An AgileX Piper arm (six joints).
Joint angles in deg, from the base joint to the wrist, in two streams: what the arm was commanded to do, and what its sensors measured. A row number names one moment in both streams.
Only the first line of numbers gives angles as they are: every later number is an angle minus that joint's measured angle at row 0.
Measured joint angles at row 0:
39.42 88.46 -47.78 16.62 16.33 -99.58
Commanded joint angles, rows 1 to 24:
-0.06 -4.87 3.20 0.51 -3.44 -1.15
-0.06 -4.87 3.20 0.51 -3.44 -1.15
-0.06 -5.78 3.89 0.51 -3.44 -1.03
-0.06 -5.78 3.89 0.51 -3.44 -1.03
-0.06 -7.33 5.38 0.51 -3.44 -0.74
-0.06 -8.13 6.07 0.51 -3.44 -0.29
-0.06 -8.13 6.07 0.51 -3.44 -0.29
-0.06 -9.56 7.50 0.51 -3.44 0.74
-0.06 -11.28 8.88 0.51 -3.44 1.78
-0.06 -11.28 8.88 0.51 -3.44 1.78
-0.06 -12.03 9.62 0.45 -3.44 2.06
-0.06 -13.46 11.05 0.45 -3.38 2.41
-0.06 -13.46 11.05 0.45 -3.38 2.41
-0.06 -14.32 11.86 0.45 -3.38 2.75
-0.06 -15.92 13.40 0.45 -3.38 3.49
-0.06 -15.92 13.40 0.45 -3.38 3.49
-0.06 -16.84 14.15 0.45 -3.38 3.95
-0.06 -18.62 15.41 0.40 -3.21 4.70
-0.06 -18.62 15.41 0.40 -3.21 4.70
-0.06 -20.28 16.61 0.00 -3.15 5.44
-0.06 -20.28 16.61 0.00 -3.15 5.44
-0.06 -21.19 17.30 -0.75 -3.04 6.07
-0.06 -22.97 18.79 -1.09 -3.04 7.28
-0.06 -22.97 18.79 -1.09 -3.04 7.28
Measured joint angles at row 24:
0.00 -19.71 17.59 -0.46 -0.12 5.61
